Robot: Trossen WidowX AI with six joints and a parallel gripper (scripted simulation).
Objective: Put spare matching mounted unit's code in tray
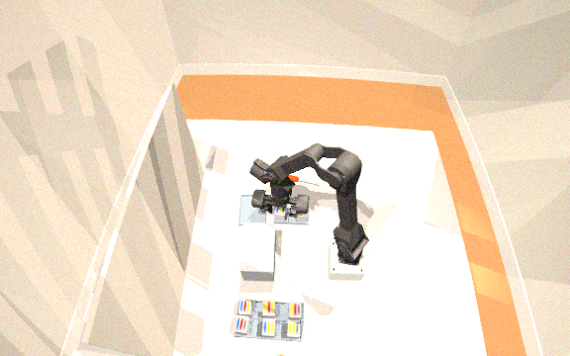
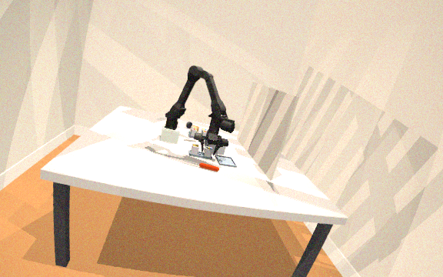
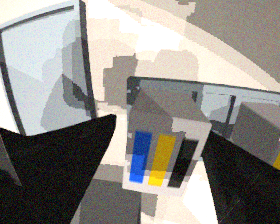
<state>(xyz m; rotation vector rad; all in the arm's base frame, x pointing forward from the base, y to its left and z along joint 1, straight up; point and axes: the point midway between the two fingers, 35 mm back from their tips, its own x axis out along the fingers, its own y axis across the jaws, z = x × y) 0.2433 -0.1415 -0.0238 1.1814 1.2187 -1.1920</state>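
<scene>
My gripper tip is 20 mm below the grey spare. Also, from my gripper tip: pale-blue tray: 110 mm ahead, 10 mm to the right, 10 mm below; then mounted unit: 180 mm to the left, 40 mm ahead, 30 mm above.
</scene>
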